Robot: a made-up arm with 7 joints. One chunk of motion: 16 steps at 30 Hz.
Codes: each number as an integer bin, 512 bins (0 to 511) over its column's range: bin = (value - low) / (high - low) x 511, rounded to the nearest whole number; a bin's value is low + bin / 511 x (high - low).
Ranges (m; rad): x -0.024..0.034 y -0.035..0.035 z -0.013..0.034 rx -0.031..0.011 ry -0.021..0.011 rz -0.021..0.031
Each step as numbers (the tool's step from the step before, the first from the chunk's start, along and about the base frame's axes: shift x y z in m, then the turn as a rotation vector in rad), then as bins.
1 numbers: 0.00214 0.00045 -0.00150 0.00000 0.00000 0.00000
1 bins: 230 259 125 377 335 206
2 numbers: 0.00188 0.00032 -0.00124 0.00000 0.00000 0.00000
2 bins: 228 258 128 377 335 206
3 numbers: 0.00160 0.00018 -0.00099 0.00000 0.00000 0.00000
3 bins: 226 257 131 377 335 206
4 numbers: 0.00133 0.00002 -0.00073 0.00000 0.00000 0.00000
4 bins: 223 256 133 377 335 206
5 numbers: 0.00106 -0.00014 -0.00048 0.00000 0.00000 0.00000
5 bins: 221 254 136 377 335 206
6 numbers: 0.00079 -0.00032 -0.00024 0.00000 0.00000 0.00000
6 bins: 218 253 139 377 335 206
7 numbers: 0.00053 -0.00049 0.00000 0.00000 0.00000 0.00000
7 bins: 216 252 141 377 335 206
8 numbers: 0.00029 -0.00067 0.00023 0.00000 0.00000 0.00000
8 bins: 214 251 144 377 335 206
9 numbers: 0.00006 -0.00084 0.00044 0.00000 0.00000 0.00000
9 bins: 212 249 146 377 335 206
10 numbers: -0.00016 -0.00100 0.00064 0.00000 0.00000 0.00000
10 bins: 210 248 148 377 335 206
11 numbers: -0.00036 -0.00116 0.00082 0.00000 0.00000 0.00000
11 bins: 208 247 150 377 335 206
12 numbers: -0.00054 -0.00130 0.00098 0.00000 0.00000 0.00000
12 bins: 207 246 152 377 335 206
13 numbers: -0.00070 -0.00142 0.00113 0.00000 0.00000 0.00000
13 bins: 205 245 154 377 335 206
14 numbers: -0.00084 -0.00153 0.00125 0.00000 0.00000 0.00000
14 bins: 204 244 155 377 335 206
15 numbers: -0.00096 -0.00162 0.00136 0.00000 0.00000 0.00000
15 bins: 203 244 156 377 335 206
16 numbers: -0.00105 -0.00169 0.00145 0.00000 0.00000 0.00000
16 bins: 202 243 157 377 335 206
